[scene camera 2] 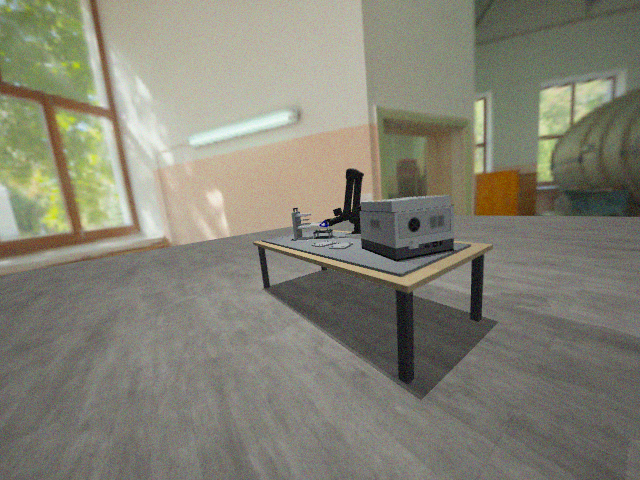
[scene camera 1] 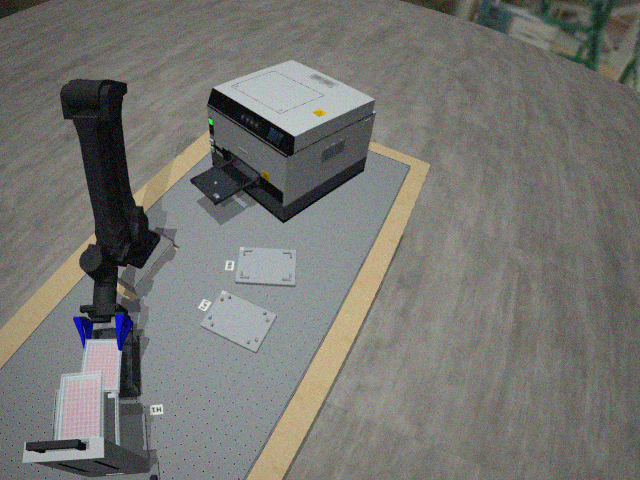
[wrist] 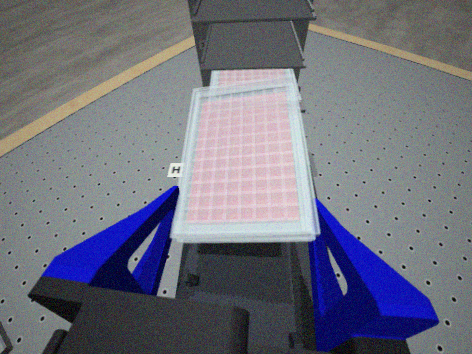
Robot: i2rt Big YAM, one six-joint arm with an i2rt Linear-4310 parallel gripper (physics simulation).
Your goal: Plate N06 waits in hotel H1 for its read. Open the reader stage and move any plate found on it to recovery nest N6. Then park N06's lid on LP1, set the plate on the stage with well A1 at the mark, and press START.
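Places are measured from the arm's base along level axes (x ahead, y left, z up), in millimetres.
Pixels of known places: gripper, fingertip midpoint: (scene camera 2: 321,225) (scene camera 1: 102,351) (wrist: 243,198); arm's base at its link origin: (scene camera 2: 359,232) (scene camera 1: 139,248).
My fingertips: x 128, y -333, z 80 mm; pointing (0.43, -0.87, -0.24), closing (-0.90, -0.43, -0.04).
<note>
For each thing: its top centre in the pictures, then the offset to it from my fingertips.
- clear-rimmed plate at its top centre: (wrist: 241,127) (scene camera 1: 97,361) dx +19, dy -31, dz +27 mm
- reader at its top centre: (scene camera 1: 292,91) (scene camera 2: 402,198) dx +142, dy +870, dz +194 mm
- grey tile with corner brackets, top centre: (scene camera 1: 266,263) (scene camera 2: 340,244) dx +235, dy +433, dz -100 mm
My gripper (scene camera 1: 102,346) (scene camera 2: 324,224) (wrist: 243,198) is shut on a clear-rimmed plate (scene camera 1: 102,364) (wrist: 245,160) with pink wells, held level by its sides. No name shows on it. Hotel H1 (scene camera 1: 114,462) (scene camera 2: 296,224) (wrist: 255,45) stands just beyond it. Another pink plate (scene camera 1: 80,408) is at the hotel in scene camera 1; part of a pink plate (wrist: 252,76) shows low at the hotel in the wrist view. The reader (scene camera 1: 248,160) (scene camera 2: 405,227) has its dark stage (scene camera 1: 222,181) out, with no plate on it. START is too small to identify.
A grey tile with corner brackets (scene camera 1: 266,266) and one with round pegs (scene camera 1: 238,320) lie between reader and gripper; their labels are hard to read. A dark stand (scene camera 1: 132,369) (wrist: 240,280) is below the held plate. A slanted grey piece (scene camera 1: 148,266) is beside the arm.
</note>
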